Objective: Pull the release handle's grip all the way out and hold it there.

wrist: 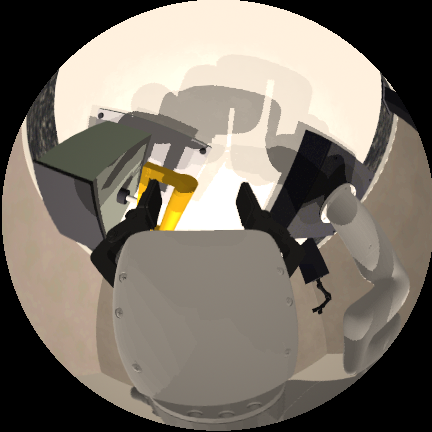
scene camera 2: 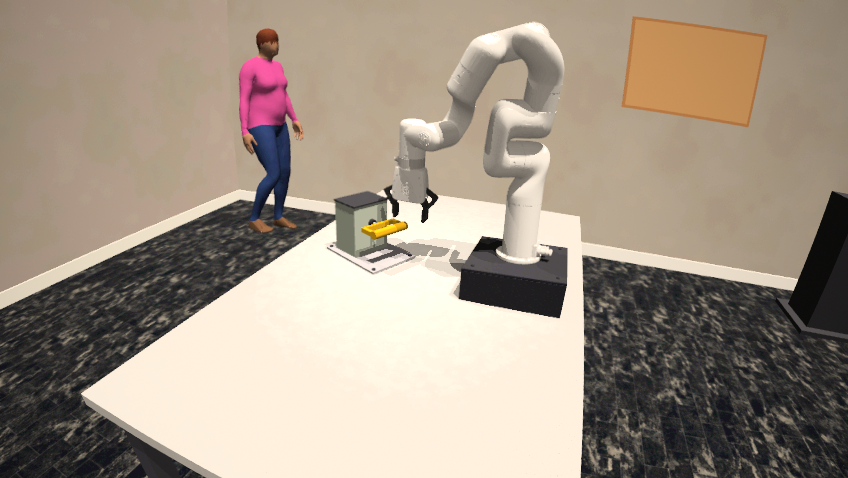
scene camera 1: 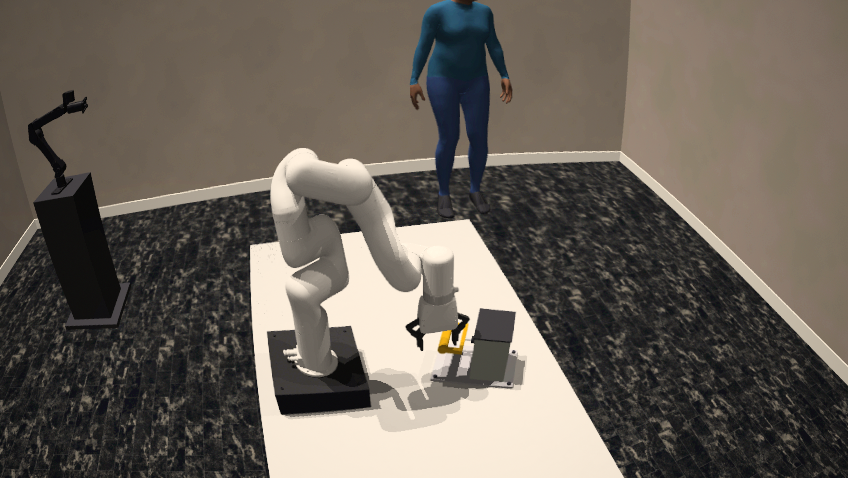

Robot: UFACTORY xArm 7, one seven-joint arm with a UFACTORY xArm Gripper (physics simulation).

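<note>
The release handle is a yellow rectangular loop whose thick round grip [scene camera 1: 443, 344] [scene camera 2: 389, 229] [wrist: 177, 206] lies level on the side facing the arm's base. A thin pale rod and black collar join the loop to a grey-green housing [scene camera 1: 489, 360] [scene camera 2: 352, 230] [wrist: 107, 147] on a light base plate [scene camera 2: 354, 258]. My gripper [scene camera 1: 438, 344] [scene camera 2: 409, 217] [wrist: 199, 189] is open and empty, pointing down, its tips a little above the handle. In the wrist view the grip shows between the fingers, much closer to the left one, which overlaps the loop's opening. The palm hides the grip's far end.
The arm's dark base block [scene camera 1: 323, 400] [scene camera 2: 510, 292] stands on the white table [scene camera 1: 475, 442] [scene camera 2: 332, 368]. A person in teal [scene camera 1: 462, 50] stands behind the table; one in pink [scene camera 2: 265, 97] stands beyond the housing. A black pedestal [scene camera 1: 77, 255] bears a small black arm.
</note>
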